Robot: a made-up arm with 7 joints.
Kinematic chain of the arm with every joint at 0, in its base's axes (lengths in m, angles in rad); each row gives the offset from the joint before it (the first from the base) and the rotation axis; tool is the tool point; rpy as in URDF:
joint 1: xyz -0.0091 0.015 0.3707 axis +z
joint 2: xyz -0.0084 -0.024 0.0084 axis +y
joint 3: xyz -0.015 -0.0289 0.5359 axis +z
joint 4: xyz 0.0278 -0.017 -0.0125 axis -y
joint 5: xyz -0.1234 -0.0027 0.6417 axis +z
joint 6: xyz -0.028 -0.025 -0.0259 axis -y
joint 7: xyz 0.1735 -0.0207 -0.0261 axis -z
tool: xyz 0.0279 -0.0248 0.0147 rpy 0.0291 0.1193 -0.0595
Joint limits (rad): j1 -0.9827..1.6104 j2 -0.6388..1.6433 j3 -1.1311..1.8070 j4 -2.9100..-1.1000 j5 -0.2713..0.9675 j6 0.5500..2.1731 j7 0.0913..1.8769
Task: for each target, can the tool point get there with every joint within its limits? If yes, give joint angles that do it. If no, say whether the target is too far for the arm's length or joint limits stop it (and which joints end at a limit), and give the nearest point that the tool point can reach.
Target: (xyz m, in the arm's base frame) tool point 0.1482 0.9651 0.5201
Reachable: yes | joints 0.5525 1.0400 1.3605 -1.4813 0.6311 1.1676 0.4067
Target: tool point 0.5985 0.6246 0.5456
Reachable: yes | joints -0.2603 0.9493 1.5246 -1.7887 0.1515 1.3929 1.1730
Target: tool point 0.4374 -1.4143 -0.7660
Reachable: no: too far | nearest point 0.3394 -0.9917 -0.2986 | short by 0.638 m
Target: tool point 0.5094 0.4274 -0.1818
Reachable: yes | joints 1.0059 1.1867 -0.0805 -1.9032 0.7157 1.7500 1.6612
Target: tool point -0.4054 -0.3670 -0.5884
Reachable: no: joint limits stop it (at a limit: joint 1, joint 2, joint 5, joint 7) | nearest point -0.2508 -0.3870 -0.3614 | short by 0.275 m
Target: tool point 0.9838 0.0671 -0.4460
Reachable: no: joint limits stop it (at a limit: joint 2, joint 5, joint 7) | nearest point 0.9470 0.0652 -0.3865 | short by 0.070 m
